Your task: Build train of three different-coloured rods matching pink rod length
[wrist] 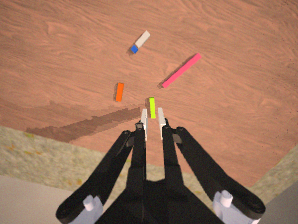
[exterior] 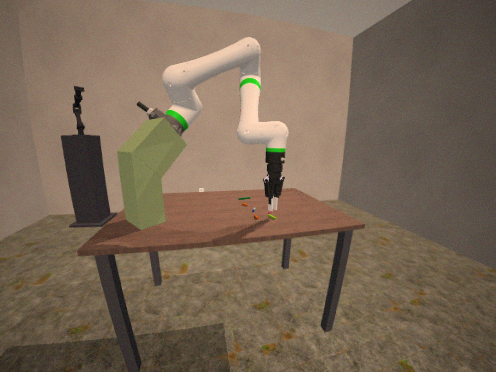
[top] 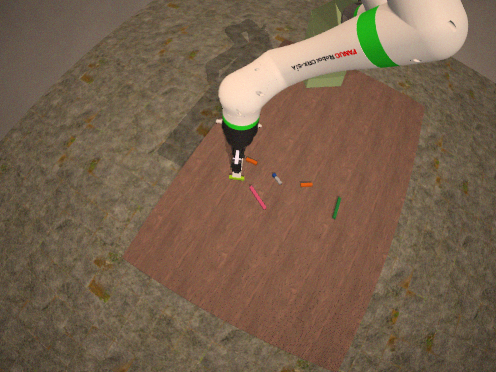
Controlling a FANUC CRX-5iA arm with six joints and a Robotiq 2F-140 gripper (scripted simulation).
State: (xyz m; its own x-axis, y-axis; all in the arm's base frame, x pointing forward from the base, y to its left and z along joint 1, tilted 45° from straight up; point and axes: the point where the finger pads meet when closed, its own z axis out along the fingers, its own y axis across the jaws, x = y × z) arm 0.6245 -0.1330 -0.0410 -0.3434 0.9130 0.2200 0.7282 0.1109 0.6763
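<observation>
Now: the lime rod 70 mm below my hand. From my hand the other things lie so: blue rod (80 mm behind, 100 mm to the left, 70 mm below); then pink rod (20 mm ahead, 100 mm to the left, 70 mm below); then grey rod (70 mm behind, 120 mm to the left, 70 mm below).
</observation>
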